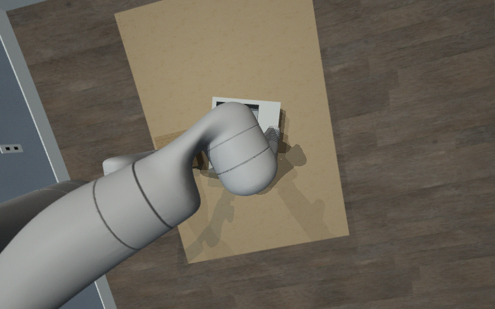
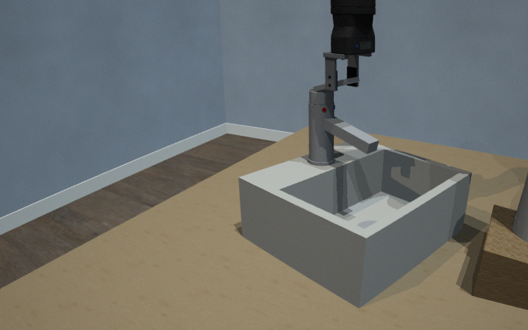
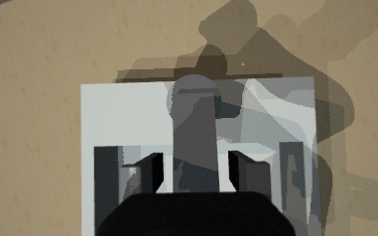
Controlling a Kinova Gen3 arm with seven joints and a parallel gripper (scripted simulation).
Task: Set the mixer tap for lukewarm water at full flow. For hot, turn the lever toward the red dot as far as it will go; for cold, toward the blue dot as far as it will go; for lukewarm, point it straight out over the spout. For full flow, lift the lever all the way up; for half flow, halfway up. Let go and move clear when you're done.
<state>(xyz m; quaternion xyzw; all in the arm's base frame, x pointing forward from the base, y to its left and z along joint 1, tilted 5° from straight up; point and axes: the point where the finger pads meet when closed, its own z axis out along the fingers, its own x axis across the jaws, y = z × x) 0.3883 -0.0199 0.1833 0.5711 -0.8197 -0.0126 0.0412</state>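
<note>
My hand is 1 cm short of the flat lever, 1 cm to the left of it and 1 cm above it. Round my hand: grey square sink: 6 cm behind, 2 cm to the left, 25 cm below; grey mixer tap: 3 cm ahead, 1 cm to the right, 6 cm below.
</note>
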